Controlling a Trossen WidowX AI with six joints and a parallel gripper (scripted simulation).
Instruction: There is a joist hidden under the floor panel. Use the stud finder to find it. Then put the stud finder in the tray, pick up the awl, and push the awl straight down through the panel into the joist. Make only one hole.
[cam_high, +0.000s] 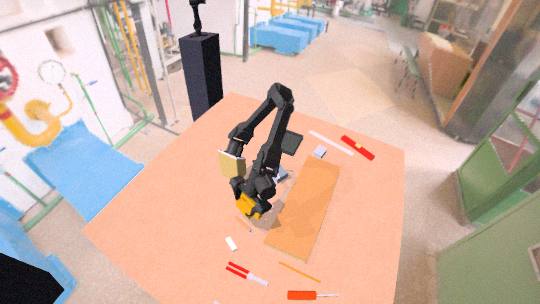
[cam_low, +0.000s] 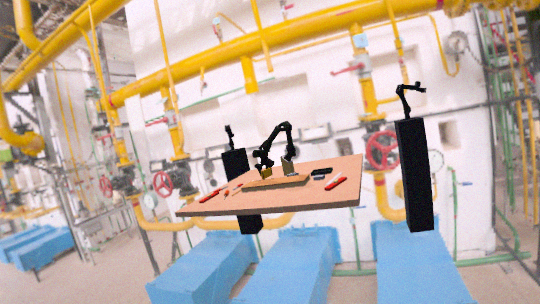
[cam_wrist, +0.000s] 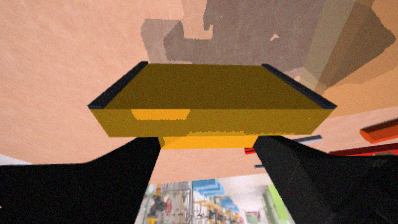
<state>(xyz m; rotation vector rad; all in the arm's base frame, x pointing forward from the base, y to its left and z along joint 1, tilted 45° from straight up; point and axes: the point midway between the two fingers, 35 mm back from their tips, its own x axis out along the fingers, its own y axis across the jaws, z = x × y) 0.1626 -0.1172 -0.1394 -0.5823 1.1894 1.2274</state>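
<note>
Now: the yellow stud finder 20 mm ahead of my gripper tip. The rest, counted from my gripper tip: white block: 130 mm to the right, 70 mm below, 10 mm ahead; then awl: 70 mm below, 40 mm to the right, 40 mm ahead; then pencil: 290 mm ahead, 130 mm to the right, 70 mm below.
</note>
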